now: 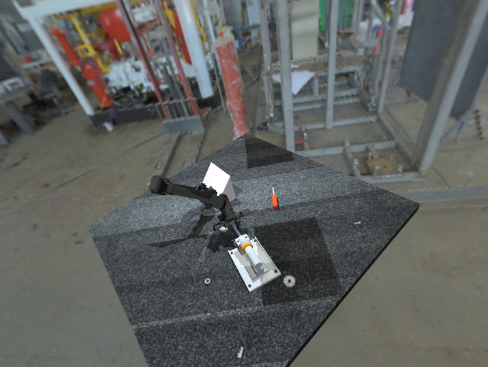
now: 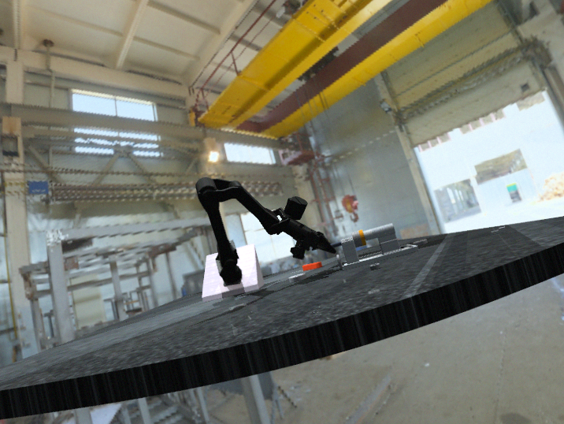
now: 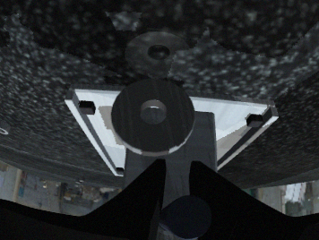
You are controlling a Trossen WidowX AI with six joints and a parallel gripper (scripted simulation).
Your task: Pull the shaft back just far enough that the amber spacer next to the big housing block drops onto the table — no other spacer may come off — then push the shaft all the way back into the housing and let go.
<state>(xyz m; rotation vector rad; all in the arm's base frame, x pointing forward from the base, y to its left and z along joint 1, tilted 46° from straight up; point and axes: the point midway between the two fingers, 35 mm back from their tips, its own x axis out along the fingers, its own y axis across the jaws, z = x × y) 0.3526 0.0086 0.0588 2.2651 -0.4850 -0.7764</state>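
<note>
Now: the thin dark blue shaft 50 mm ahead of my gripper tip, 10 mm to the right of it and 20 mm above it. The rest, counted from my gripper tip: amber spacer: 100 mm ahead, 10 mm to the right, 20 mm above; white block: 130 mm ahead, 20 mm to the right, 10 mm below; grey round piece: 140 mm behind, 20 mm to the right, 50 mm below.
</note>
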